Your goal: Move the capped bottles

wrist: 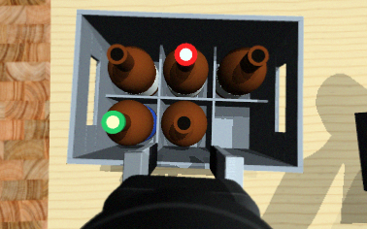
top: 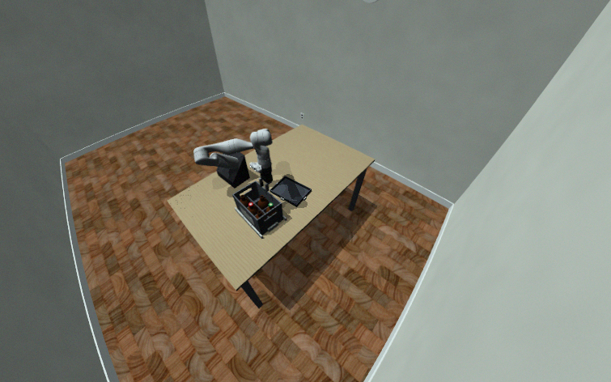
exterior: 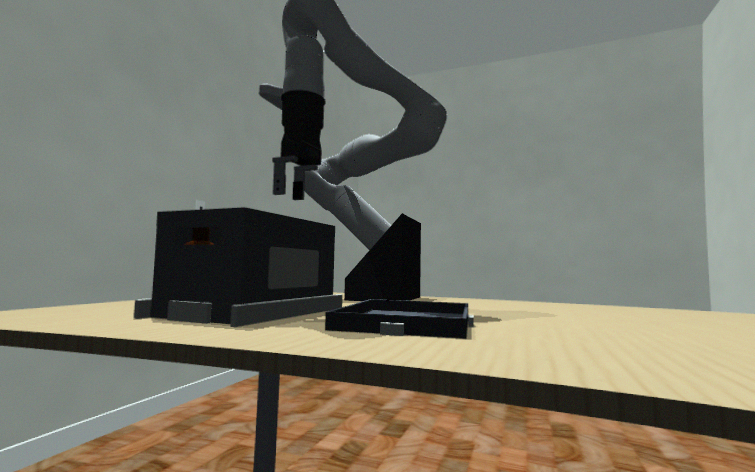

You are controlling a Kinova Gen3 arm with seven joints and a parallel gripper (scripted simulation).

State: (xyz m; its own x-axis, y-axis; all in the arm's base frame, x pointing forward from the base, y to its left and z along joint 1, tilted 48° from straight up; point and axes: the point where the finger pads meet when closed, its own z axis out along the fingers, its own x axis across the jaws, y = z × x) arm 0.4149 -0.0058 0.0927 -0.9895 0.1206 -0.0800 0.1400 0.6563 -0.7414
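My gripper is now 150 mm above the dark crate, 70 mm to the left of it and 10 mm past it. Round my hand: black tray 230 mm to the left, 220 mm below, 10 mm ahead; then green-capped bottle 140 mm below, 80 mm ahead, 40 mm to the right.
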